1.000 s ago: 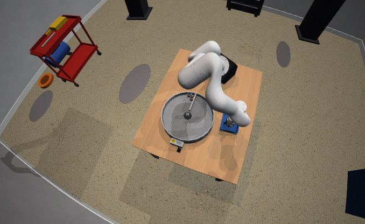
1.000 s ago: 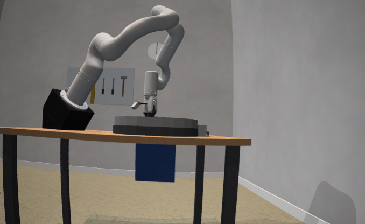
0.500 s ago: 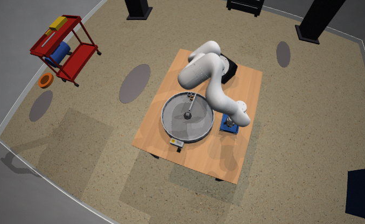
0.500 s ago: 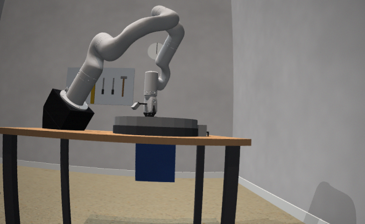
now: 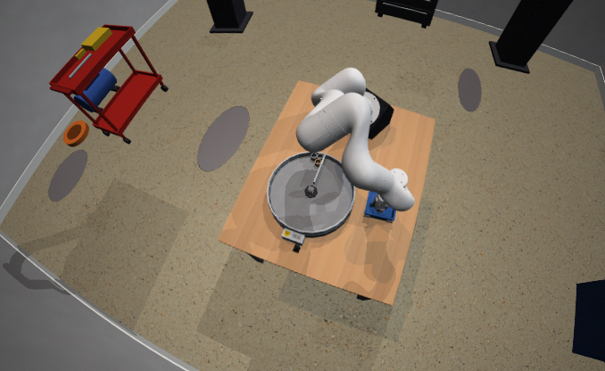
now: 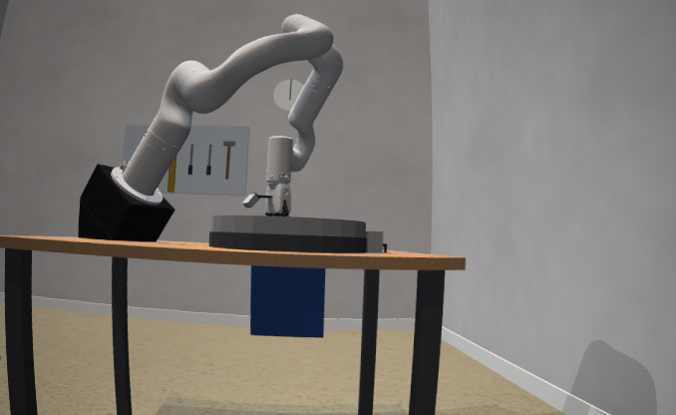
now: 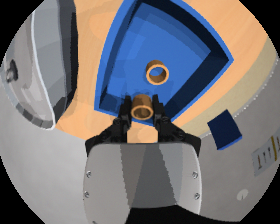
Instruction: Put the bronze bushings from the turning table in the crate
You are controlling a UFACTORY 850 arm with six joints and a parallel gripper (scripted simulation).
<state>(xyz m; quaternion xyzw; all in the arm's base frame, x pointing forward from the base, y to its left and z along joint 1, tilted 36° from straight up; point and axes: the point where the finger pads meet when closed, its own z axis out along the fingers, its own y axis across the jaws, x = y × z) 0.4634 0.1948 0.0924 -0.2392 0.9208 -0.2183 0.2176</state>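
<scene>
Now: hand 40 mm past the blue crate, 40 mm above it and 10 mm to the right of it. The rest, counted from my hand: grey turning table 340 mm to the right, 20 mm behind, 10 mm below.
</scene>
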